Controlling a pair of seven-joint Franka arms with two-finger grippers.
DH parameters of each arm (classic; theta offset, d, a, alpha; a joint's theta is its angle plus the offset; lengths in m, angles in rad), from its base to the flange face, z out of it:
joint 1: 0 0.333 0 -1.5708
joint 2: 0 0 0 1.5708
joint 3: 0 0.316 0.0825 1.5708
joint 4: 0 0 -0.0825 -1.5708
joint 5: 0 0.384 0 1.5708
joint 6: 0 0 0.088 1.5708
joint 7: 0 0.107 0 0
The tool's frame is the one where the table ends.
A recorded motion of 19 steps. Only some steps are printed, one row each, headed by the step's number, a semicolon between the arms.
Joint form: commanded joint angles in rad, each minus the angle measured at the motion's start. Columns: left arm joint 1, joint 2, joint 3, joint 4, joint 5, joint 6, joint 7; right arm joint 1, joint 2, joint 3, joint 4, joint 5, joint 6, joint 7.
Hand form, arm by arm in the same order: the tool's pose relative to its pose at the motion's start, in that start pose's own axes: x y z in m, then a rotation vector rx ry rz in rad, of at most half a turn. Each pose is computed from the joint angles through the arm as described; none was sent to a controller.
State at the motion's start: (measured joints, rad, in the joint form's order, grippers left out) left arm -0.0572 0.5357 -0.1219 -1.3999 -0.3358 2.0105 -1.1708; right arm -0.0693 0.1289 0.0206 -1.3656 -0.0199 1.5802 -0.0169
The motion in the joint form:
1: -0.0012 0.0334 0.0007 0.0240 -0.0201 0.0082 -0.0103; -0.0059 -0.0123 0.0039 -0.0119 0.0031 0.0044 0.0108
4: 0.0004 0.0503 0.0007 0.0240 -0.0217 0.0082 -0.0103; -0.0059 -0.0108 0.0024 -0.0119 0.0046 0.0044 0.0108
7: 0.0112 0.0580 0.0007 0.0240 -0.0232 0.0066 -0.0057; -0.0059 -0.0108 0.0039 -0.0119 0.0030 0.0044 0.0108
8: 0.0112 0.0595 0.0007 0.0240 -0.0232 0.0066 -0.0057; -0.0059 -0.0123 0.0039 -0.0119 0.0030 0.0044 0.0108
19: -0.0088 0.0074 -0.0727 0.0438 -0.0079 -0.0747 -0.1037; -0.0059 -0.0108 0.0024 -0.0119 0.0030 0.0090 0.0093
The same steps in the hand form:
1: 0.0054 0.0047 0.0111 -0.0073 -0.0184 -0.0235; -0.0031 0.0009 -0.0024 0.0031 0.0048 0.0128
4: 0.0106 0.0032 0.0220 0.0064 -0.0247 -0.0320; -0.0028 0.0016 -0.0014 0.0043 0.0033 0.0143
7: 0.0195 0.0007 0.0246 0.0104 -0.0272 -0.0409; -0.0027 0.0009 -0.0014 0.0030 0.0033 0.0128
8: 0.0198 0.0006 0.0256 0.0117 -0.0277 -0.0415; -0.0031 0.0009 -0.0024 0.0030 0.0048 0.0128
19: -0.0508 0.0107 0.0045 0.0455 -0.0723 -0.0316; -0.0023 0.0018 -0.0018 0.0027 0.0079 0.0128

